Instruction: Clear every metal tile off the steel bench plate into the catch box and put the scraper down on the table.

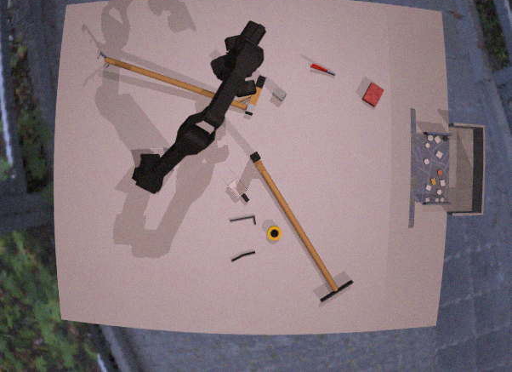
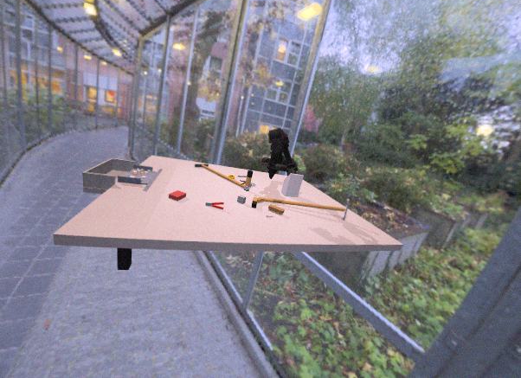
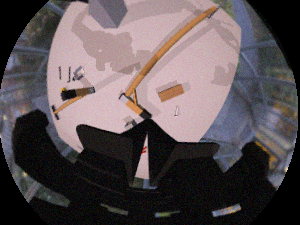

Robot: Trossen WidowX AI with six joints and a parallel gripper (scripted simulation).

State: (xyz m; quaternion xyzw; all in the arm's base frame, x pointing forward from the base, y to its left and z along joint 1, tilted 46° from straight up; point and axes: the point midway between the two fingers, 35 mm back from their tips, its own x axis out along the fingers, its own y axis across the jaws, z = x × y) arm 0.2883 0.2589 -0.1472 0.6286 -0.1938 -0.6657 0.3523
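The yellow tape roll is 12 cm ahead of my gripper tip, 53 cm to the right of it and 17 cm below it. From my gripper tip the other things lie so: grey cube (14 cm ahead, 3 cm to the right, 16 cm below); then wooden block (5 cm behind, 6 cm to the left, 16 cm below); then red block (48 cm ahead, 2 cm to the right, 17 cm below).
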